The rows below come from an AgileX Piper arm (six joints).
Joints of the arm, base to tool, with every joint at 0 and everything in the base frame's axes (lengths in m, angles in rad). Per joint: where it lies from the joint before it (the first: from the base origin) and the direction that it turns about. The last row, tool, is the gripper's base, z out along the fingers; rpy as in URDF.
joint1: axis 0 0 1 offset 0 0 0.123
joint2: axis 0 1 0 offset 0 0 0
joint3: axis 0 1 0 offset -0.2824 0 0.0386
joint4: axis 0.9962 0 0.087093 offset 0.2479 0 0.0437
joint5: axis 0 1 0 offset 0 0 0
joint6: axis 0.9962 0 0.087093 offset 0.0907 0 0.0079
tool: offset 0 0 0 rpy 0 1.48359 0
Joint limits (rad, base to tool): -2.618..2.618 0..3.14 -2.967..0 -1.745..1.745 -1.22..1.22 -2.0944..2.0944
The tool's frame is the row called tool.
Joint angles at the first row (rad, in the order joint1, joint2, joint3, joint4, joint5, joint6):
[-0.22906 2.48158 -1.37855 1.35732 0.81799 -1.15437]
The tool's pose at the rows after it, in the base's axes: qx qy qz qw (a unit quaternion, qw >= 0); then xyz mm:
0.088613, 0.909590, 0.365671, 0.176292, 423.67, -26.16, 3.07
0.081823, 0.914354, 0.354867, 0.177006, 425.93, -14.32, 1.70
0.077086, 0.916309, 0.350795, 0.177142, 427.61, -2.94, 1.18
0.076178, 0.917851, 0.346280, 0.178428, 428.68, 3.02, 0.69
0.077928, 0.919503, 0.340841, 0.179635, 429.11, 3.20, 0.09
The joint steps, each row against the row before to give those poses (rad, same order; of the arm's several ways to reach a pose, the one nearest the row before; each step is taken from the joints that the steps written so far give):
[0.01641 -0.00002 0.00002 0.00720 -0.01958 -0.00001]
[0.03363 0.00000 0.00001 0.00870 -0.03484 -0.00090]
[0.03004 0.00003 -0.00005 0.01391 -0.02080 0.00002]
[0.01678 -0.00002 0.00005 0.00978 -0.01754 -0.00004]
[0.00269 0.00000 -0.00001 -0.00002 -0.01346 0.00209]

